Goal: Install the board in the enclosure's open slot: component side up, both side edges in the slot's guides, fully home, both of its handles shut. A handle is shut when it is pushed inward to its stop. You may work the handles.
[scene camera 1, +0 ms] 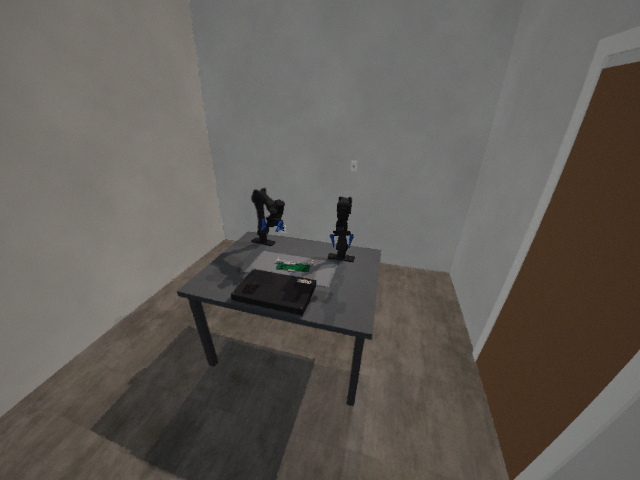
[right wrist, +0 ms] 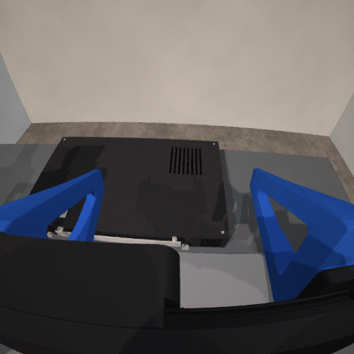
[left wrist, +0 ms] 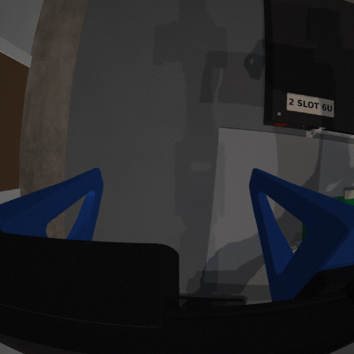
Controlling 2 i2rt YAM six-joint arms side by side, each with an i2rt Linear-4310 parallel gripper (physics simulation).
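Where they show: left gripper, fingertip midpoint: [scene camera 1: 341,247]; right gripper, fingertip midpoint: [scene camera 1: 268,230]; left arm's base, origin of the base link: [scene camera 1: 341,257]; right arm's base, origin of the base link: [scene camera 1: 263,242].
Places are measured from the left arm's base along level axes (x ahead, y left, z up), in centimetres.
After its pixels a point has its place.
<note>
The green board [scene camera 1: 293,267] @[x 22.2, y -30.8, z 0.6 cm] lies flat on the light mat [scene camera 1: 323,276] @[x 27.0, y -8.0, z 0.2 cm] [left wrist: 240,165] [right wrist: 222,280], outside the enclosure; a sliver of the board [left wrist: 345,201] shows behind the finger in the left wrist view. The black enclosure [scene camera 1: 273,290] @[x 54.5, y -32.4, z 4.9 cm] [left wrist: 305,65] [right wrist: 145,200] lies beside the mat, a pale metal strip along its mat-side edge. My left gripper [scene camera 1: 341,241] @[x 29.9, y 3.2, z 25.7 cm] [left wrist: 175,176] is open and empty, raised to the right of the board. My right gripper [scene camera 1: 271,226] @[x 29.0, y -44.1, z 31.0 cm] [right wrist: 176,177] is open and empty, raised above the table's back left part. The board's handle positions are too small to tell.
The dark grey table [scene camera 1: 354,294] @[x 40.4, y 14.4, z 0.0 cm] bears both arm bases. A "2 SLOT 6U" label [left wrist: 310,104] marks the enclosure's top by its mat-side edge. Vent slits [right wrist: 185,161] show in its top. A brown door [scene camera 1: 578,232] stands at the picture's right.
</note>
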